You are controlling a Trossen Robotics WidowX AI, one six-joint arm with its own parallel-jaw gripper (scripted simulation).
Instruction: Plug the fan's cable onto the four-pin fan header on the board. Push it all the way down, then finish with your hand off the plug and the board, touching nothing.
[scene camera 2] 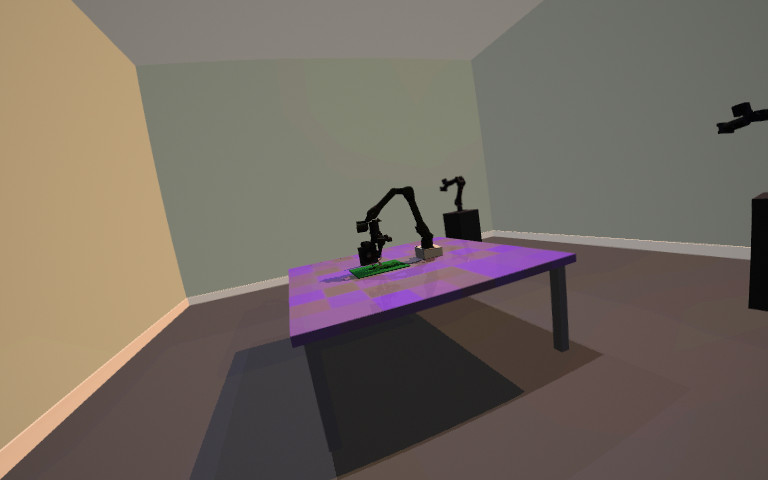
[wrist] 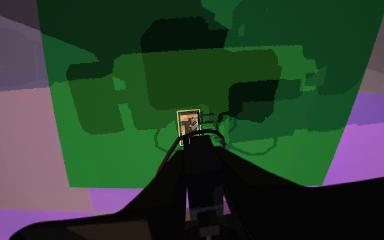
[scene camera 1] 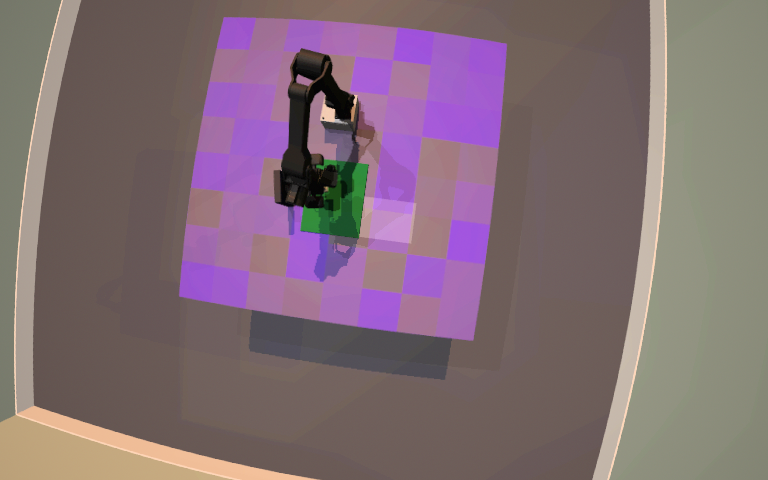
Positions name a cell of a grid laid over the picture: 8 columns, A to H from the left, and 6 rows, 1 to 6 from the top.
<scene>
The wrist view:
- my gripper: E4
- dark fan plug: E5
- green board: F3
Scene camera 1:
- my gripper: D3
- green board: D3
</scene>
